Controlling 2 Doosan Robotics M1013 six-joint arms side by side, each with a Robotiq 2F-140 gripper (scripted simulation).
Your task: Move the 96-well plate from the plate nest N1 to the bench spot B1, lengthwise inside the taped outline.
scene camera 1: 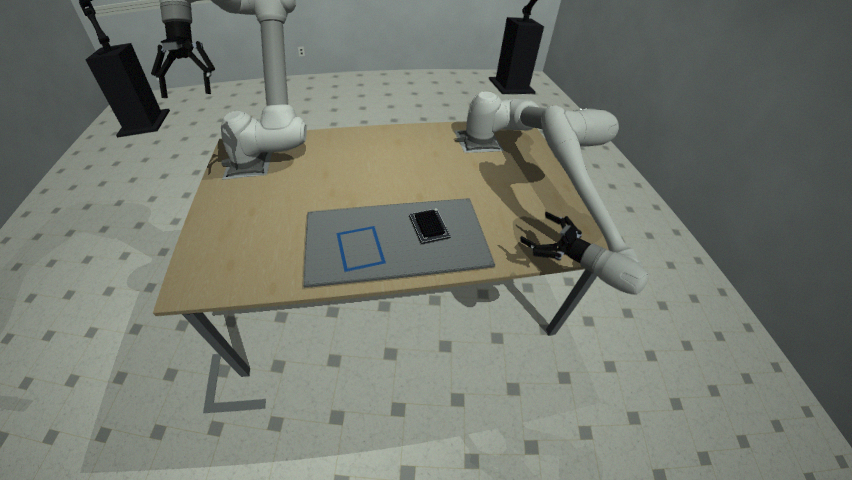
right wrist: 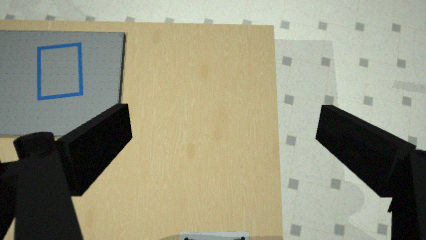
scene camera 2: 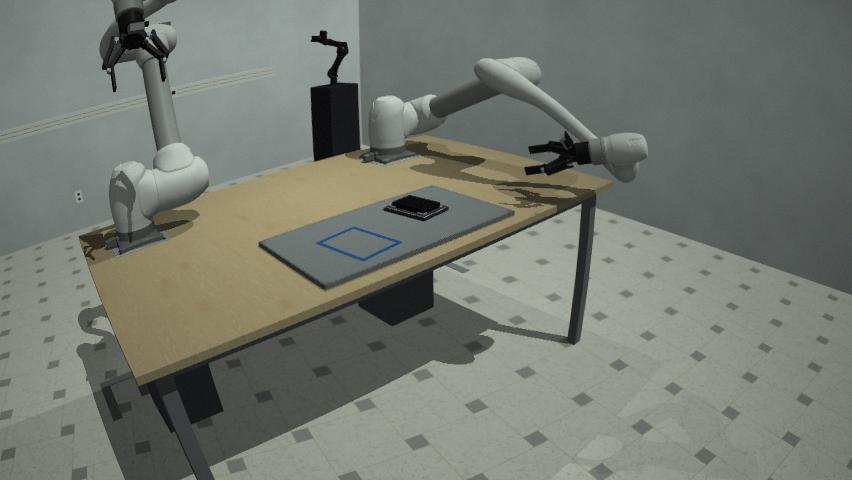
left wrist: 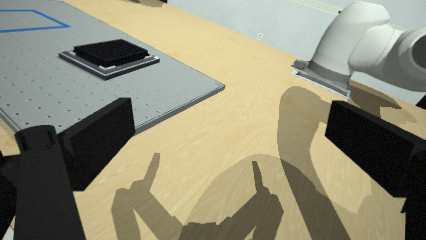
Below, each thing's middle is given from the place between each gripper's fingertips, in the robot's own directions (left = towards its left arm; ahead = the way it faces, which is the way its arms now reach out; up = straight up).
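Black 96-well plate [left wrist: 116, 52]: from my left hand [scene camera 2: 527, 160], 190 mm behind, 350 mm to the right, 110 mm below.
My right hand [scene camera 1: 186, 95]: 220 mm short of the black 96-well plate, 790 mm to the right of it, 530 mm above it.
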